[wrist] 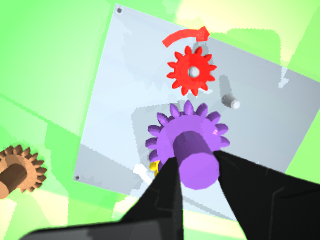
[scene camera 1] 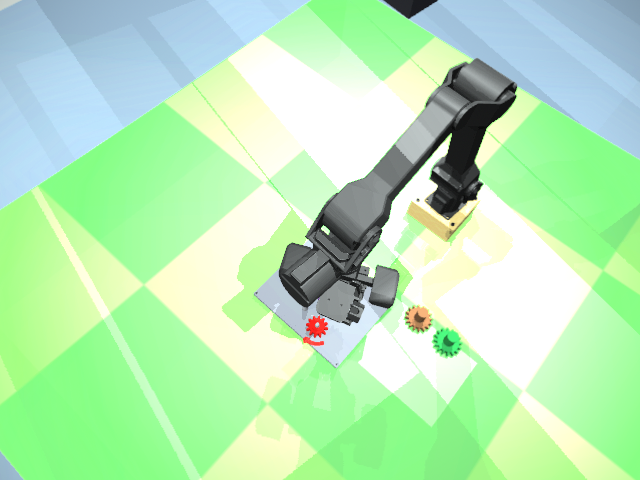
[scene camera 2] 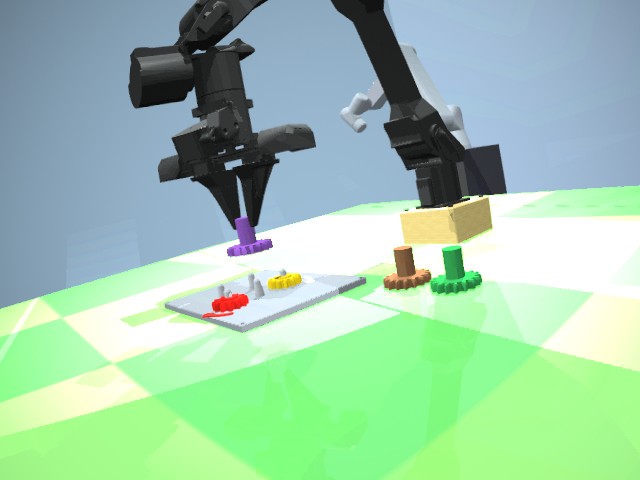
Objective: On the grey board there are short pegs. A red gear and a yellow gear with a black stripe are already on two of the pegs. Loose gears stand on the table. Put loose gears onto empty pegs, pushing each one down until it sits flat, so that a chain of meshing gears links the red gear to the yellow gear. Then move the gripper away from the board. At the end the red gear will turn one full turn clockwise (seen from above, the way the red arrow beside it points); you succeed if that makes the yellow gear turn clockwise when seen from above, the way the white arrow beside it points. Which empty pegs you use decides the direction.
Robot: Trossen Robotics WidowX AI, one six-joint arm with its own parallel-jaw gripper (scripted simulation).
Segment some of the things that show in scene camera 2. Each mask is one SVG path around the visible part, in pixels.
My gripper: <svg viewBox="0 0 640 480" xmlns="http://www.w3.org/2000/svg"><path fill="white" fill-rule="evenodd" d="M244 89L218 91L198 99L198 107L191 111L194 118L200 118L200 122L172 136L171 139L178 154L164 158L158 165L160 183L194 176L190 180L192 182L200 182L211 192L234 230L236 230L234 219L241 217L237 177L239 177L242 184L242 194L250 226L258 226L264 195L273 166L276 163L280 163L280 159L276 159L275 154L286 151L292 153L316 147L314 134L306 124L287 124L260 131L259 134L252 133L248 108L253 107L253 99L246 99ZM242 160L242 165L226 170L226 162L237 159Z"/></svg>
A purple gear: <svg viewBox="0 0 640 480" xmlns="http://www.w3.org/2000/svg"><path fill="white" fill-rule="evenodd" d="M272 240L268 238L257 240L255 227L250 226L247 216L234 219L239 244L228 247L227 256L237 258L261 253L273 248Z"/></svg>
